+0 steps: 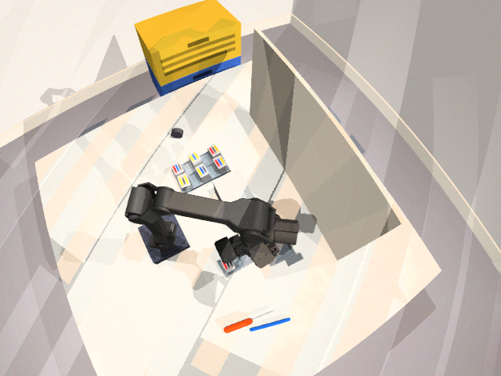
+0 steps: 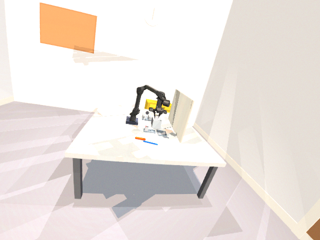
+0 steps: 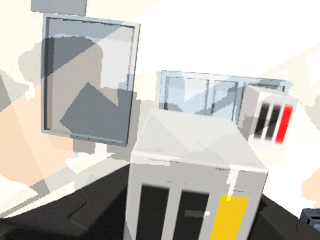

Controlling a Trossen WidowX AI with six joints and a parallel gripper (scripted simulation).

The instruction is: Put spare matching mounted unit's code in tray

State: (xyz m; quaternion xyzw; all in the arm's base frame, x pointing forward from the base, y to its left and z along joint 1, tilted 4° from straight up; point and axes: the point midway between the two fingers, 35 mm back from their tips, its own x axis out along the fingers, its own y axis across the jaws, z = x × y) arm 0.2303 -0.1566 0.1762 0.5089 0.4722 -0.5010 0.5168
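The grey tray is 10 cm ahead of my gripper tip, 1 cm to the right of it and 16 cm below it. Round my gripper tip: white box: 5 cm ahead, 19 cm to the left, 11 cm below; white spare block: 2 cm above; grey frame: 4 cm behind, 15 cm below.
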